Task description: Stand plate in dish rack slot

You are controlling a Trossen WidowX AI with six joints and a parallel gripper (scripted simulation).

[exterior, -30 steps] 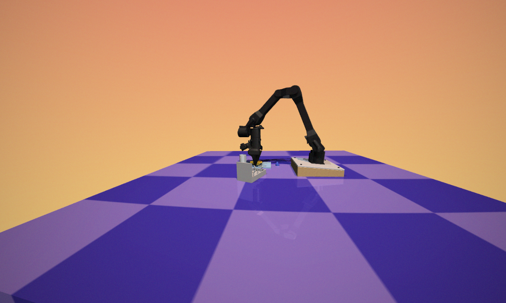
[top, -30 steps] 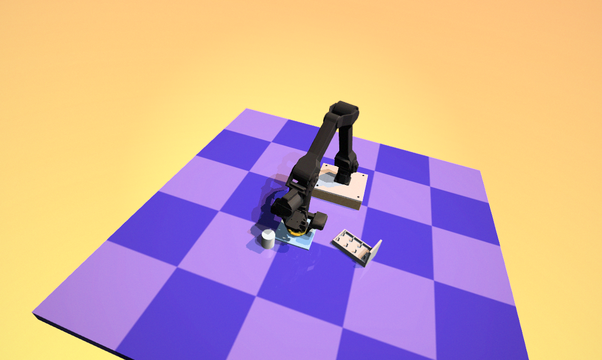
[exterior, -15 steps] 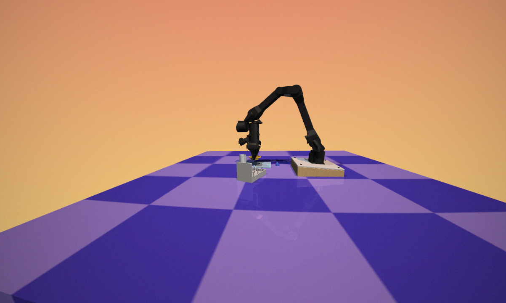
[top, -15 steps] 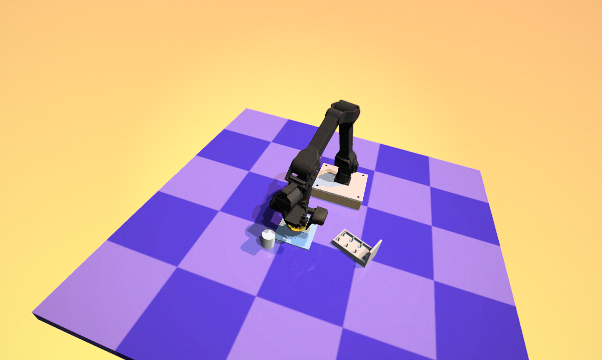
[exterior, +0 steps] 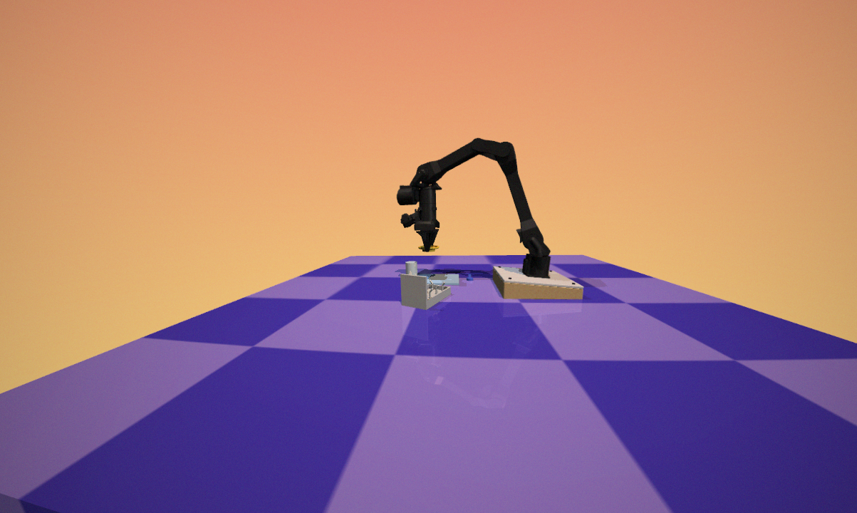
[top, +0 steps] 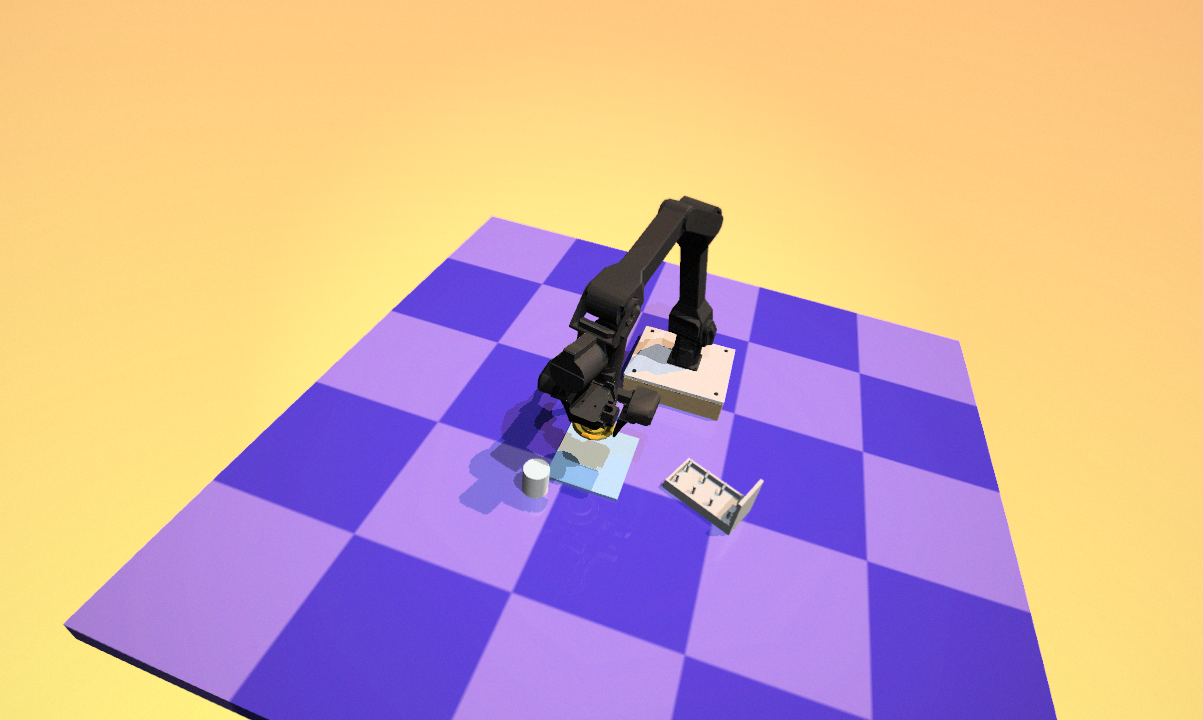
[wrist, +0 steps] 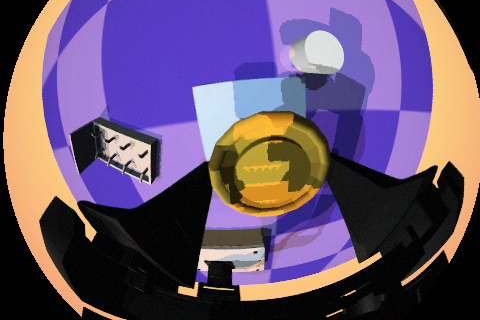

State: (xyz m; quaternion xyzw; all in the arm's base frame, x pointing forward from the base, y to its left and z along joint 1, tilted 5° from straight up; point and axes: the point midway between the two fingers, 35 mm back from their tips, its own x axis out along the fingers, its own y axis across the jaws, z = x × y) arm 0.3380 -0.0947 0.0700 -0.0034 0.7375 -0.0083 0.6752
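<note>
Right now my gripper tip is 21 cm to the right of the grey dish rack, 8 cm above it and 2 cm past it. Also, from my gripper tip: blue spoon: 14 cm behind, 10 cm below, 2 cm to the right; yellow plate: 1 cm above; white cup: 8 cm below, 8 cm ahead, 6 cm to the right.
</note>
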